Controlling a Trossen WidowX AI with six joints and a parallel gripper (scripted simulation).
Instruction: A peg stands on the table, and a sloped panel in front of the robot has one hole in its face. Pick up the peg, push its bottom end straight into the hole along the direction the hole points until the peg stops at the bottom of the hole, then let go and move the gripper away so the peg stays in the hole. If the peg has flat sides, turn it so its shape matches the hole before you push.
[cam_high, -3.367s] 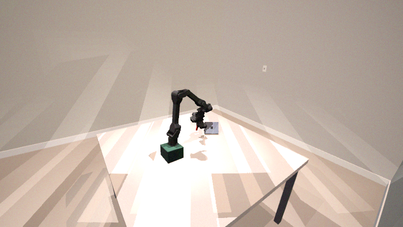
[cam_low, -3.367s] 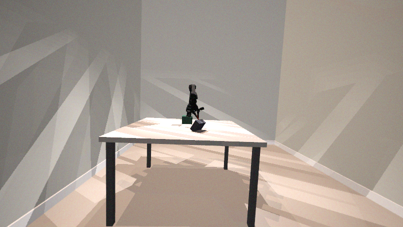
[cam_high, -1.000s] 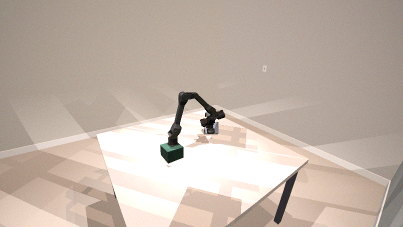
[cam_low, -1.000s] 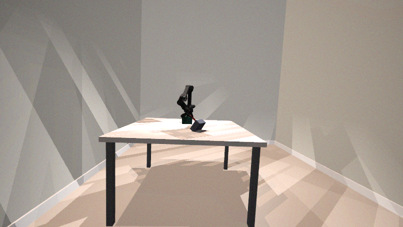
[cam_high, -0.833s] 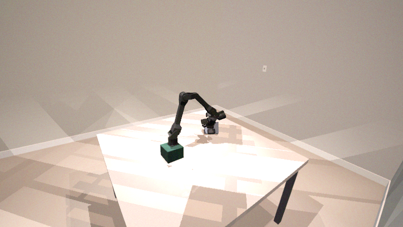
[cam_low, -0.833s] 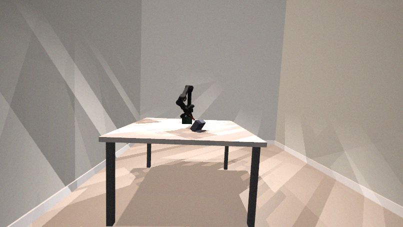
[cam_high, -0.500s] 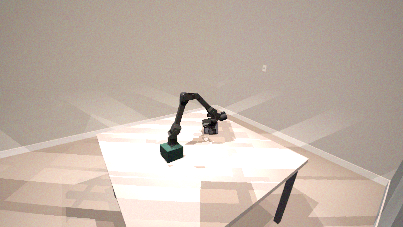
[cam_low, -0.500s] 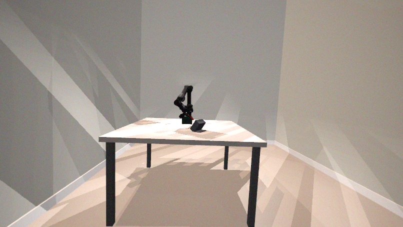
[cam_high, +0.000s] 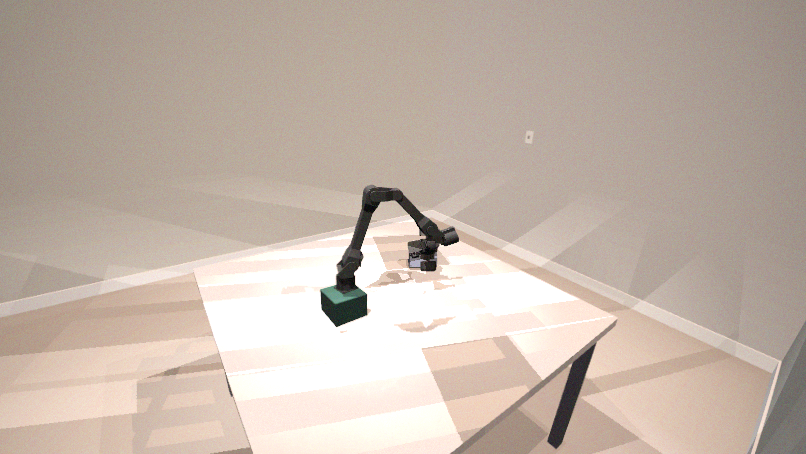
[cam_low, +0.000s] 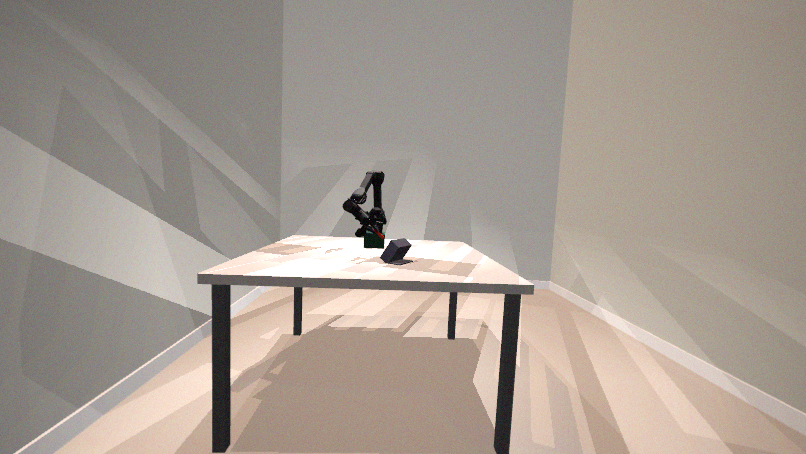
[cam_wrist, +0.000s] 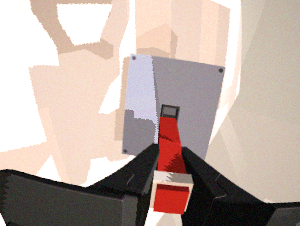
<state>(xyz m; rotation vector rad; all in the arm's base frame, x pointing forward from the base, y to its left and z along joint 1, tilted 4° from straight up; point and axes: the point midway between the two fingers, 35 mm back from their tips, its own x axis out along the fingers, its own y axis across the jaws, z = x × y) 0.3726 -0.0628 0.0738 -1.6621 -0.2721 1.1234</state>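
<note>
The panel is 90 mm ahead of my gripper tip, 80 mm to the left of it and 80 mm below it. From my gripper tip the other things lie so: red square peg 10 mm behind, 10 mm to the right, 10 mm above.
</note>
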